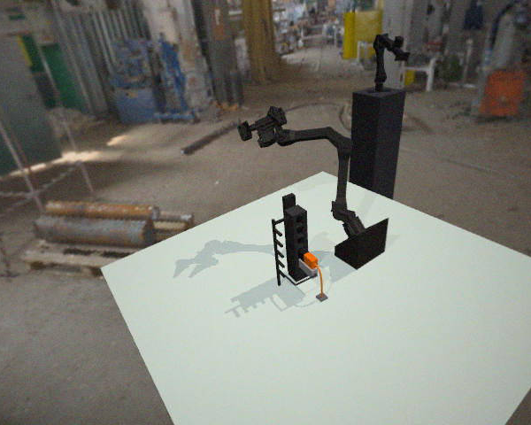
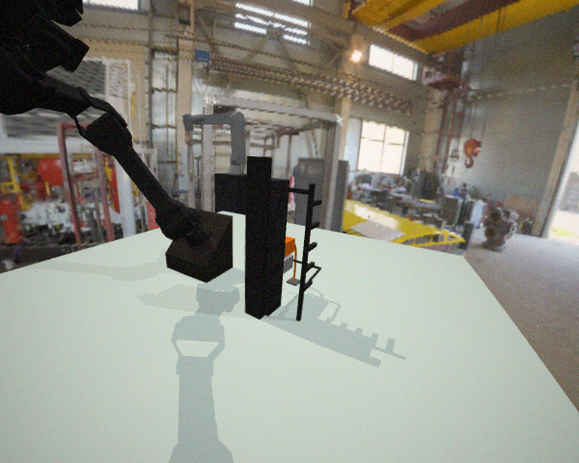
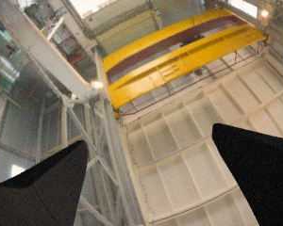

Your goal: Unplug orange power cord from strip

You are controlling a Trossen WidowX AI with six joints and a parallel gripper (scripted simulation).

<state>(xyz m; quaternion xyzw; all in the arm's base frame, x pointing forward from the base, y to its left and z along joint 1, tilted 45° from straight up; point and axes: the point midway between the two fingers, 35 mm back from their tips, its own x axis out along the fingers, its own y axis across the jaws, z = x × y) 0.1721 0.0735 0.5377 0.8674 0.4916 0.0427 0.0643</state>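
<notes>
Right now the orange plug is 40 mm ahead of my gripper tip, 330 mm to the left of it and 400 mm below it. The rest, counted from my gripper tip: dark post (40 mm ahead, 230 mm to the left, 380 mm below).
</notes>
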